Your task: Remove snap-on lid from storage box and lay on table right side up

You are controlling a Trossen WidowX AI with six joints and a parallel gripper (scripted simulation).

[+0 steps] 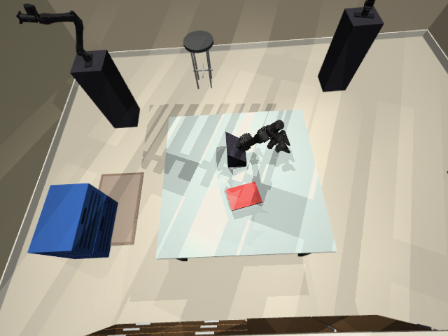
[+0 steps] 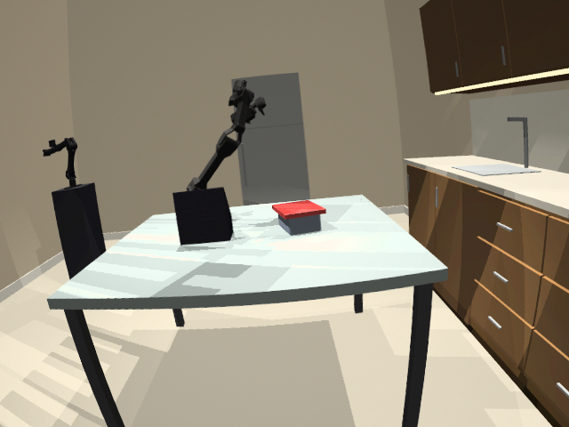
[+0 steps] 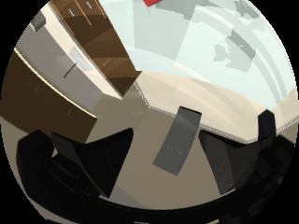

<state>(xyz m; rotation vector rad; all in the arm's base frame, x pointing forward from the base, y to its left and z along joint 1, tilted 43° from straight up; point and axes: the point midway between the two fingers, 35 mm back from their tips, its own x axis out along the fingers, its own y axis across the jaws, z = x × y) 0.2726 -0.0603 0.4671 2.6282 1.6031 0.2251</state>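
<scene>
Now: gripper tip 410 mm above the lid, 290 mm to the left of it and 140 mm short of it. The rest, counted from my gripper tip: grey storage box: 450 mm below, 290 mm to the right, 140 mm ahead.
</scene>
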